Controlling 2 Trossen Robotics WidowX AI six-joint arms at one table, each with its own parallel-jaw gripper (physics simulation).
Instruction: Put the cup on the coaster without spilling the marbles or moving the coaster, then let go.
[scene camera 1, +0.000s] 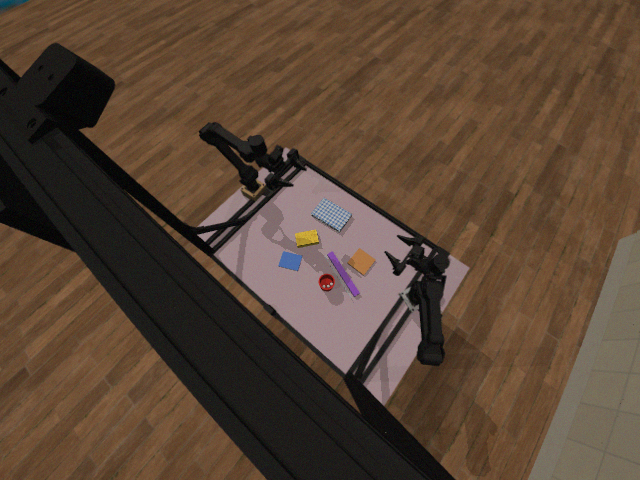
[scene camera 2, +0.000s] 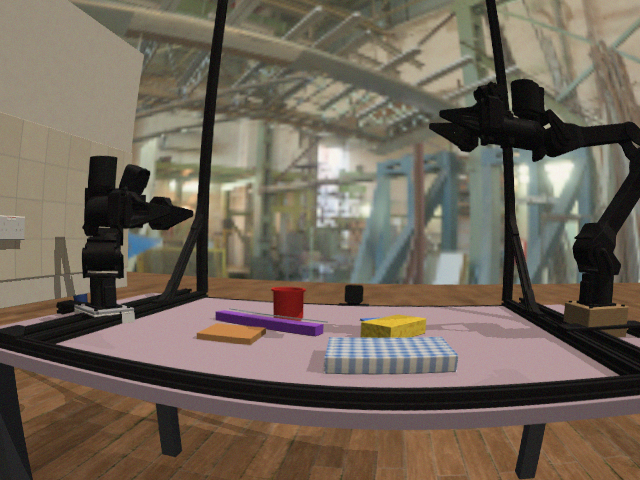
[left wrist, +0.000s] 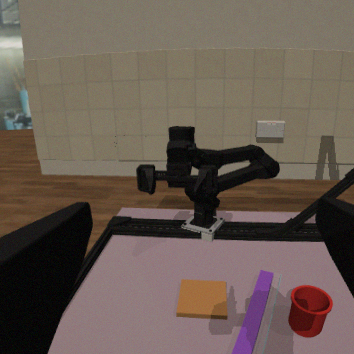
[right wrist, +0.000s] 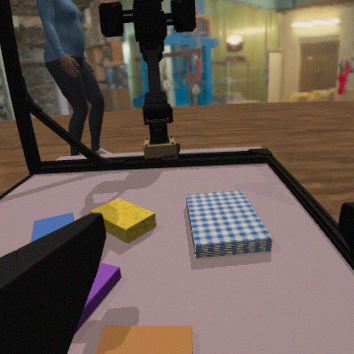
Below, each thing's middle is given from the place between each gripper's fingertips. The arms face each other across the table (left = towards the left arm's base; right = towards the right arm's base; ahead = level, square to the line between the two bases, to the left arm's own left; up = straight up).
Labels:
Now: left hand 21 cm past the red cup (scene camera 2: 288, 301), 28 cm to the left of it and 35 cm above it. From my left hand the other things lie so: orange square (scene camera 2: 247, 335) 1 cm behind, 35 cm to the right, 38 cm below; then purple bar (scene camera 2: 308, 327) 12 cm behind, 30 cm to the right, 37 cm below.
The orange square lies 210 mm below my right hand, 70 mm to the left of it and 60 mm behind it. The rest, counted from my right hand: purple bar (210 mm below, 180 mm behind, 110 mm to the left); then red cup (260 mm behind, 180 mm below, 140 mm to the left).

